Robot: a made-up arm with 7 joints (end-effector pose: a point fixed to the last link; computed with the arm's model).
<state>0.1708 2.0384 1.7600 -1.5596 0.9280 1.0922 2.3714</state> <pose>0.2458 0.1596 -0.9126 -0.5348 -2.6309 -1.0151</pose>
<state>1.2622 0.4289 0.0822 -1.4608 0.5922 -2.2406 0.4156</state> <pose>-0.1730 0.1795 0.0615 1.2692 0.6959 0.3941</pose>
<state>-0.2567 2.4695 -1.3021 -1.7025 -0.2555 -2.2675 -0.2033</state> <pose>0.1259 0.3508 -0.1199 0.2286 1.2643 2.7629</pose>
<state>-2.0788 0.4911 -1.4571 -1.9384 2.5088 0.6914 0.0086</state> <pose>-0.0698 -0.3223 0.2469 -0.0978 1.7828 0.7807</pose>
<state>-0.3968 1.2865 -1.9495 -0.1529 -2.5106 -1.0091 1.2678</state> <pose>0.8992 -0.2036 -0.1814 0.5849 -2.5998 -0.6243</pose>
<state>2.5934 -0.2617 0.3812 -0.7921 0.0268 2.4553 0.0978</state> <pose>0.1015 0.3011 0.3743 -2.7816 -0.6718 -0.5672</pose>
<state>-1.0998 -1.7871 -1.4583 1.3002 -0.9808 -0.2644 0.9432</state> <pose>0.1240 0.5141 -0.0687 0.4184 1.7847 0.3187</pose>
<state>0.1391 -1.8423 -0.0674 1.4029 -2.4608 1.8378 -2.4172</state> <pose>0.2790 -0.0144 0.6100 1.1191 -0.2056 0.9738</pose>
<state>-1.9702 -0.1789 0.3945 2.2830 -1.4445 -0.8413 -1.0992</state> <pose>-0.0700 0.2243 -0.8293 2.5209 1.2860 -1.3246</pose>
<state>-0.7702 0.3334 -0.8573 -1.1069 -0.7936 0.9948 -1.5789</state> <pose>0.4138 -0.6476 -0.3859 1.9421 0.5584 -0.3665</pose>
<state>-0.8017 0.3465 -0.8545 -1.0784 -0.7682 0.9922 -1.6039</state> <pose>0.4548 -0.6322 -0.3665 1.9212 0.5898 -0.2788</pose>
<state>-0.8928 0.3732 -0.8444 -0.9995 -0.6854 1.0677 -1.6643</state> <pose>0.5303 -0.5655 -0.3476 1.9261 0.6721 -0.0802</pose>
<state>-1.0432 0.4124 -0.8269 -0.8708 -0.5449 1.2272 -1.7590</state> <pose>0.6152 -0.4493 -0.3256 1.9107 0.8142 0.1932</pose>
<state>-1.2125 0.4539 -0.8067 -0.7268 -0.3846 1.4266 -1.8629</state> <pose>0.6690 -0.3368 -0.3150 1.8474 0.9740 0.4202</pose>
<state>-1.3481 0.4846 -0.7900 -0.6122 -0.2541 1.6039 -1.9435</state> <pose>0.6895 -0.2770 -0.3270 1.7881 1.0868 0.5326</pose>
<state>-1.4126 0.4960 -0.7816 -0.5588 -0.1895 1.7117 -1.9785</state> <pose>0.6897 -0.2599 -0.3495 1.7853 1.1319 0.5587</pose>
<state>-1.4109 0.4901 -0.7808 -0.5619 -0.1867 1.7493 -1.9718</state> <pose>0.6761 -0.2561 -0.3725 1.8341 1.1318 0.5426</pose>
